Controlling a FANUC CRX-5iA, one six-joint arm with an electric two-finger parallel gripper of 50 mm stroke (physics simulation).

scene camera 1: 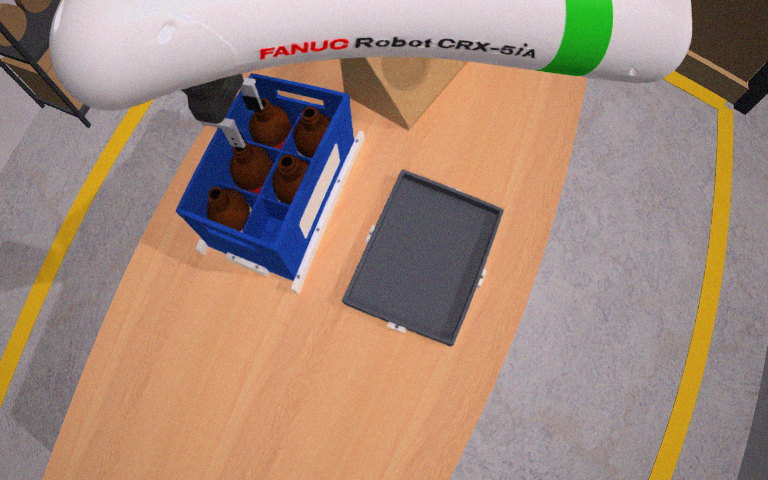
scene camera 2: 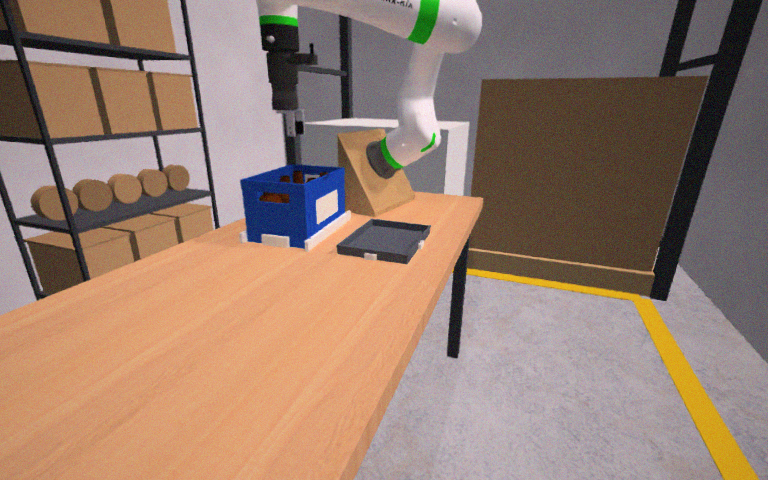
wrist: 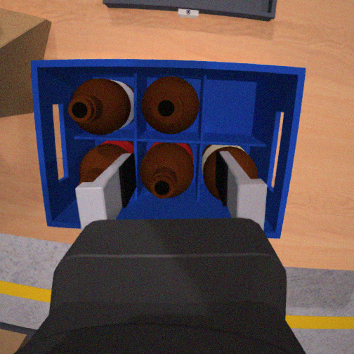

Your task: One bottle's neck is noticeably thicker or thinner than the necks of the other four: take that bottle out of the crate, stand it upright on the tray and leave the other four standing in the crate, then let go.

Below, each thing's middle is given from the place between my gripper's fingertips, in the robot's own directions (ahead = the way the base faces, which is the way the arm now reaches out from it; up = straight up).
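Labels:
I see the white locating strip [scene camera 1: 323,221], and it is 27 cm below my hand, 8 cm to the left of it and 4 cm behind it.

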